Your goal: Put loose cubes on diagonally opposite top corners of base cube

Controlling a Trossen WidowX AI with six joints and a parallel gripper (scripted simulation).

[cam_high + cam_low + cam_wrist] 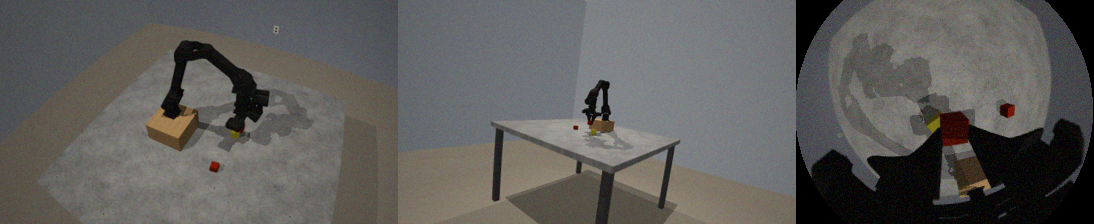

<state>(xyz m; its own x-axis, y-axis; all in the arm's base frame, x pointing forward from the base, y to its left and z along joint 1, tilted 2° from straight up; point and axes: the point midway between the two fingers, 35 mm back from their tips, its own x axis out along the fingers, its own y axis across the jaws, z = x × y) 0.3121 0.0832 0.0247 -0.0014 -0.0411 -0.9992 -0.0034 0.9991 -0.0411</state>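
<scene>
My gripper tip is now 3 cm past the yellow cube, 2 cm to the right of it and 8 cm above it. Also, from my gripper tip: red cube 2 cm behind, 19 cm to the right, 8 cm below.
</scene>
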